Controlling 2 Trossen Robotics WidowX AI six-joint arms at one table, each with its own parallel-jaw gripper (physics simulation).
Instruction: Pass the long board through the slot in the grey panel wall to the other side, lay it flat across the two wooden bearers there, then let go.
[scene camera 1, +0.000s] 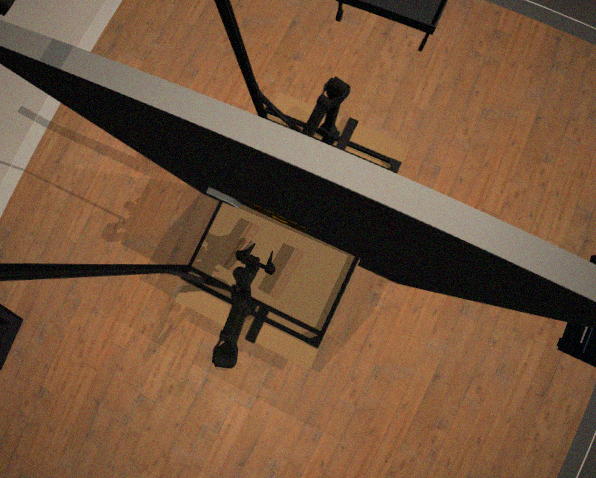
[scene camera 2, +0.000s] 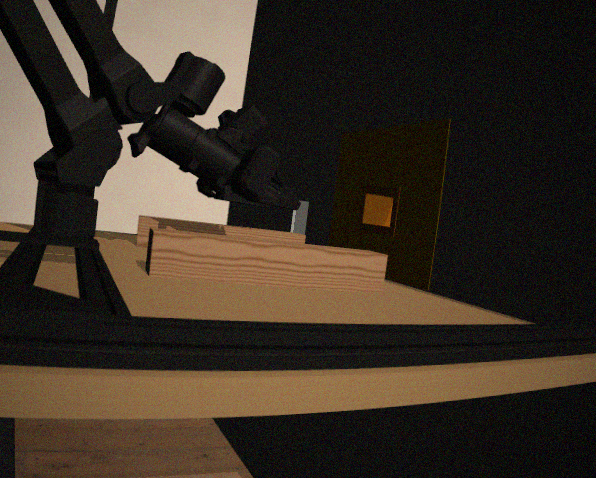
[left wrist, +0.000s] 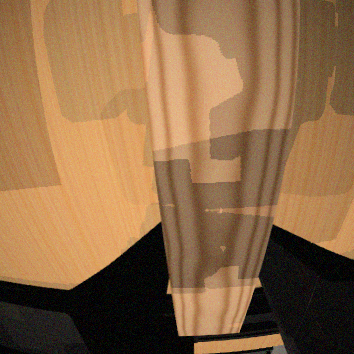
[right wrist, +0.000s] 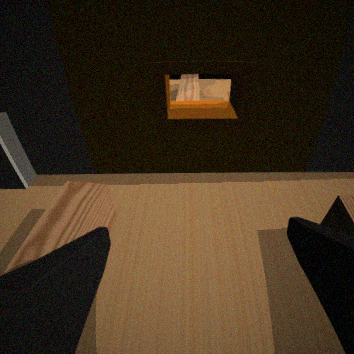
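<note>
The long board runs lengthwise away from the left wrist camera. My left gripper is shut on its near end. Through the slot in the dark panel wall the board's far end shows on the other side. My right gripper is open and empty, low over the table and facing the slot. Two wooden bearers lie on this side: one nearer, one behind. The left gripper is hidden in both scene views.
The bearers rest on a tan table top with a black frame. A small grey upright stands by the wall at the table's corner. The left arm stands beyond the wall.
</note>
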